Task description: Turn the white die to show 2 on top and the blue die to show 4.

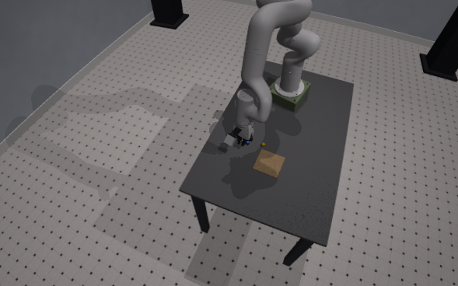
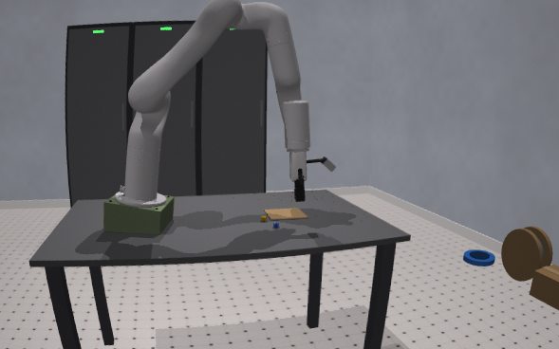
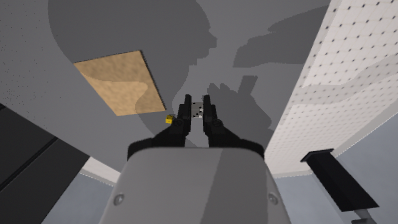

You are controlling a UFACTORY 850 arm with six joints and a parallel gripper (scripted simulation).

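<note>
Right now my hand is 10 mm past the white die and 10 mm above it. Round my hand: blue die 80 mm behind, 10 mm to the left, 110 mm below; yellow die 100 mm behind, 100 mm to the left, 110 mm below; tan mat 10 mm ahead, 160 mm to the left, 110 mm below.
</note>
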